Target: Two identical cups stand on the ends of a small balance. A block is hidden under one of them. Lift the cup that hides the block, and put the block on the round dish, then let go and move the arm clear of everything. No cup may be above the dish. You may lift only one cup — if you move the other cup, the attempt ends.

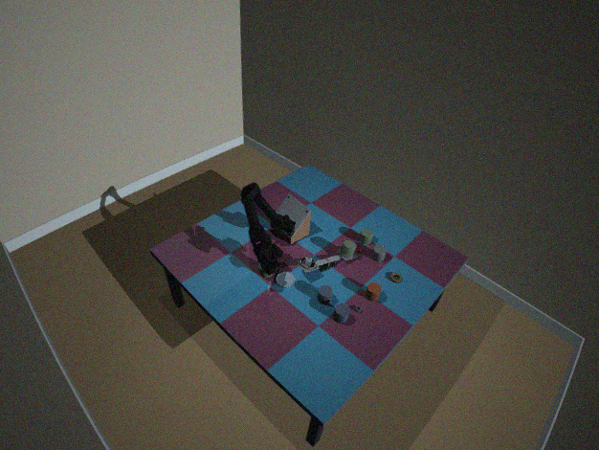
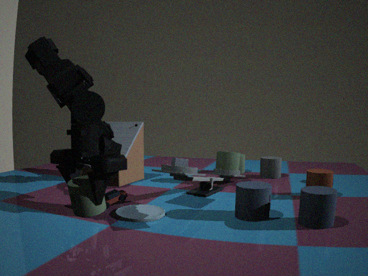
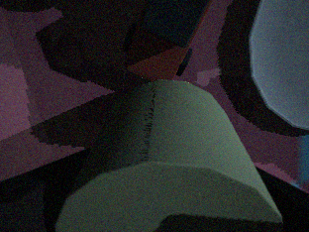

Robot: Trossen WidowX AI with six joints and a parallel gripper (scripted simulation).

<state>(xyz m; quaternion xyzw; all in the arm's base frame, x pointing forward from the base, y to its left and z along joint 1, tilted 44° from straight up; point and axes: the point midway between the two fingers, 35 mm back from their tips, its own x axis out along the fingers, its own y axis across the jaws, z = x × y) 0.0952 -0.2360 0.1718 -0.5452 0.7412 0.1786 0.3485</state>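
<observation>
The green cup lies 1 cm behind my gripper tip, 2 cm to the right of it and 1 cm above it. Round my gripper tip: red toy car (2 cm ahead, 7 cm to the left, 1 cm below); grey block (16 cm ahead, 14 cm to the left, 6 cm above); round dish (10 cm ahead, 4 cm to the left, 2 cm below).
</observation>
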